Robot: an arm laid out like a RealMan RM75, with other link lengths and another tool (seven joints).
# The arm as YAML. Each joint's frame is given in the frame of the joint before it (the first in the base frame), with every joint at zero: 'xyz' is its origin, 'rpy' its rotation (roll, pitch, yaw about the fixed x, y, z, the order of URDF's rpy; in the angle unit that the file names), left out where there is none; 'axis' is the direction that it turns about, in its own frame. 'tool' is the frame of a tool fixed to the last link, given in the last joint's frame.
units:
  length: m
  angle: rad
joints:
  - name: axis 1
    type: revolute
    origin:
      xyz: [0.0, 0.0, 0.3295]
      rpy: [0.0, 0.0, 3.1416]
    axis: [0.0, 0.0, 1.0]
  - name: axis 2
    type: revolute
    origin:
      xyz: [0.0, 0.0, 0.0]
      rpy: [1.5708, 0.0, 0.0]
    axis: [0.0, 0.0, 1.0]
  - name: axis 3
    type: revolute
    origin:
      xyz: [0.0, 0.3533, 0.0]
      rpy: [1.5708, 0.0, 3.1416]
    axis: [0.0, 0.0, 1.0]
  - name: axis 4
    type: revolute
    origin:
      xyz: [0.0, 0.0, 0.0]
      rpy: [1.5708, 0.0, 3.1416]
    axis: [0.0, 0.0, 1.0]
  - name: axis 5
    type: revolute
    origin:
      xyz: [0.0, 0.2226, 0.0]
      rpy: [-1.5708, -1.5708, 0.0]
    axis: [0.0, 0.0, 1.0]
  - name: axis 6
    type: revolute
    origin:
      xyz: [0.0, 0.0, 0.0]
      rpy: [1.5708, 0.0, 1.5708]
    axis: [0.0, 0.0, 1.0]
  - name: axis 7
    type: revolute
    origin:
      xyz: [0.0, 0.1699, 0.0]
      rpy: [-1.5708, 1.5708, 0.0]
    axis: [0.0, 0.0, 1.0]
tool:
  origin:
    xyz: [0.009, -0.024, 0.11]
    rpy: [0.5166, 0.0, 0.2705]
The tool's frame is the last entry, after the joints.
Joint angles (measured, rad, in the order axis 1, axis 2, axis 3, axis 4, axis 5, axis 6, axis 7), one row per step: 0.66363, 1.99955, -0.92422, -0.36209, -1.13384, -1.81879, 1.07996; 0.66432, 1.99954, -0.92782, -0.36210, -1.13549, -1.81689, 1.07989; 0.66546, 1.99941, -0.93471, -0.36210, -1.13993, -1.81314, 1.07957; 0.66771, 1.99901, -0.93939, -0.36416, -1.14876, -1.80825, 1.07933; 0.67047, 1.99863, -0.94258, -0.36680, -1.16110, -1.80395, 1.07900; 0.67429, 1.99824, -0.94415, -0.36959, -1.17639, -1.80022, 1.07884; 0.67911, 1.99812, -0.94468, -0.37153, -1.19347, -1.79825, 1.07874; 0.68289, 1.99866, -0.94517, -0.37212, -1.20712, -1.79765, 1.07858; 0.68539, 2.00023, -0.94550, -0.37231, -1.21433, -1.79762, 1.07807; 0.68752, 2.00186, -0.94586, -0.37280, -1.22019, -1.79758, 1.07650; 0.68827, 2.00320, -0.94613, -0.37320, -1.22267, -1.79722, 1.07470; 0.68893, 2.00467, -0.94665, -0.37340, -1.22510, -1.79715, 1.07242; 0.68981, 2.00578, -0.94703, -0.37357, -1.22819, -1.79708, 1.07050; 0.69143, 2.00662, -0.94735, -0.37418, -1.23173, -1.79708, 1.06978; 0.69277, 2.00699, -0.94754, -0.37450, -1.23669, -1.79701, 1.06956
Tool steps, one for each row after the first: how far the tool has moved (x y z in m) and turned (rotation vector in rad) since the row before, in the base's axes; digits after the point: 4 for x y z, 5 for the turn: -0.0002, -0.0001, -0.0015, -0.00303, -0.00407, 0.00082; -0.0003, -0.0003, -0.0032, -0.00624, -0.00902, 0.00160; -0.0006, 0.0000, -0.0034, -0.00540, -0.01250, 0.00314; -0.0007, -0.0002, -0.0038, -0.00589, -0.01447, 0.00473; -0.0010, -0.0003, -0.0041, -0.00644, -0.01578, 0.00626; -0.0014, -0.0007, -0.0043, -0.00778, -0.01559, 0.00808; -0.0011, -0.0009, -0.0037, -0.00739, -0.01145, 0.00659; -0.0011, -0.0008, -0.0024, -0.00453, -0.00505, 0.00435; -0.0010, -0.0007, -0.0021, -0.00271, -0.00422, 0.00439; -0.0005, -0.0004, -0.0011, -0.00041, -0.00177, 0.00208; -0.0005, -0.0006, -0.0012, -0.00043, -0.00170, 0.00239; -0.0005, -0.0005, -0.0012, -0.00079, -0.00236, 0.00252; -0.0008, -0.0004, -0.0012, -0.00161, -0.00274, 0.00321; -0.0004, -0.0005, -0.0014, -0.00257, -0.00406, 0.00268
